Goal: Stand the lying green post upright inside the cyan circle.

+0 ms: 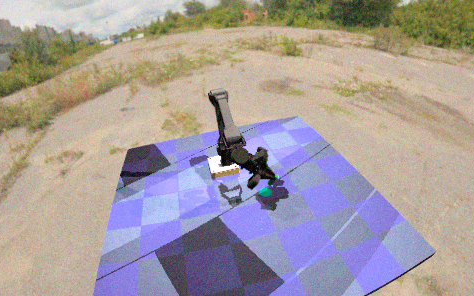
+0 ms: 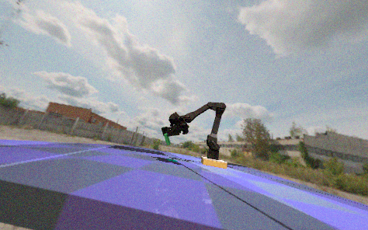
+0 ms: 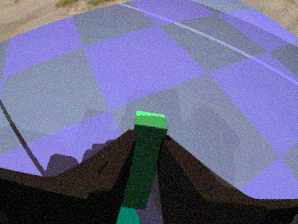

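Right now my gripper tip is 130 mm above the cyan circle, 60 mm past it and 20 mm to the left of it. Round my gripper tip: green post 20 mm below, 10 mm to the right, 10 mm behind.
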